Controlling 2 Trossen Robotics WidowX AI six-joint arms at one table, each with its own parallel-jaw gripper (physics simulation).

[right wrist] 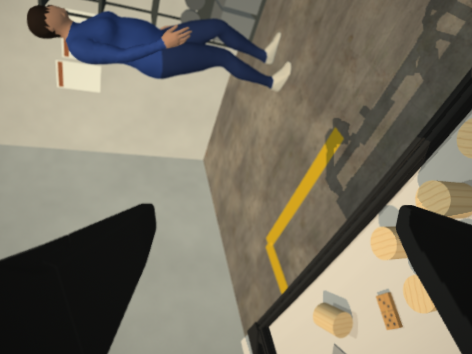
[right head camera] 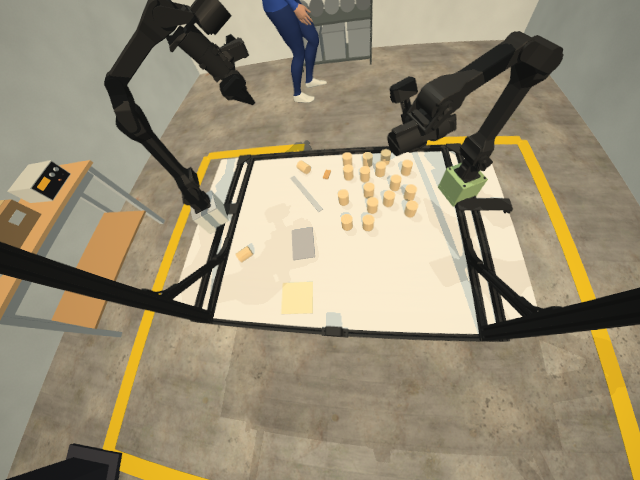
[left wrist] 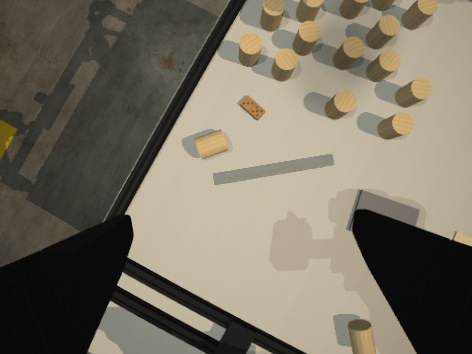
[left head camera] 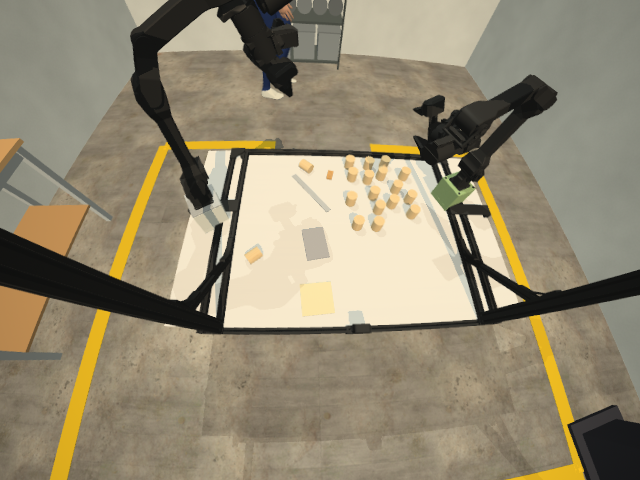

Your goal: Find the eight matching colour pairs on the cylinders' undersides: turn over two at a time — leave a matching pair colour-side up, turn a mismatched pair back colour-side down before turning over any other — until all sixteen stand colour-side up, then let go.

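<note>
Sixteen pale wooden cylinders, such as one at the front and one in the left wrist view, stand upright in a loose group at the back right of the table. Their visible tops are plain wood; their undersides are hidden. My left gripper is open and empty, high up toward the table's far side, pointing down in its wrist view. My right gripper is open and empty, raised near the far right corner, away from the cylinders.
Two wooden cylinders lie on their sides at the left. An orange domino, a grey strip, a grey block and a yellow square lie on the table. A black frame borders it.
</note>
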